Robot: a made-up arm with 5 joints.
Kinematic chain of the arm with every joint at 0, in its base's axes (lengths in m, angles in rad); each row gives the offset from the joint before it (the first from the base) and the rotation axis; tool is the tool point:
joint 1: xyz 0 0 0.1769 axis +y
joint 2: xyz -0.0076 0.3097 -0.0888 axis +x
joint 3: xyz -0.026 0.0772 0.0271 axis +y
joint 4: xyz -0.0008 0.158 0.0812 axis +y
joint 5: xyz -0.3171 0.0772 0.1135 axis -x
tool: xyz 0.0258 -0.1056 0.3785
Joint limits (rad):
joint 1: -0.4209..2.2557
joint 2: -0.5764..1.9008
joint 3: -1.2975..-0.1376
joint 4: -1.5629..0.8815
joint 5: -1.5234..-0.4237
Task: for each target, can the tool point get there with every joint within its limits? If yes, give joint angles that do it. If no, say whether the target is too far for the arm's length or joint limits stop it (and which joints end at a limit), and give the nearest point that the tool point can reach.
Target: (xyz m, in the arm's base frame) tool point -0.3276 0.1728 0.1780
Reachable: yes | joints 0.8742 -0.3128 -0.6248 -0.9239 -1.2748
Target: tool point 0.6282 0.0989 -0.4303
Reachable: no: joint limits stop it (at a limit: joint 1, joint 3, joint 4, joint 5) | nearest point 0.3816 0.1781 -0.1622 | short by 0.373 m
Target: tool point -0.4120 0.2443 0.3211
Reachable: yes | joints 0.4579 -0.1795 -0.6885 -0.1005 -1.0756
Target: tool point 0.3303 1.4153 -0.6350
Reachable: no: too far | nearest point 0.0706 0.6860 -0.1824 | short by 0.897 m
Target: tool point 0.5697 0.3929 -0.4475
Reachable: no: joint limits stop it (at a limit: joint 1, joint 3, joint 4, joint 5) | nearest point 0.3907 0.3646 -0.1697 | short by 0.332 m
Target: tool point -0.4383 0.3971 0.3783
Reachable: yes | joints -0.1634 -0.3265 -0.6792 0.5995 -0.7977
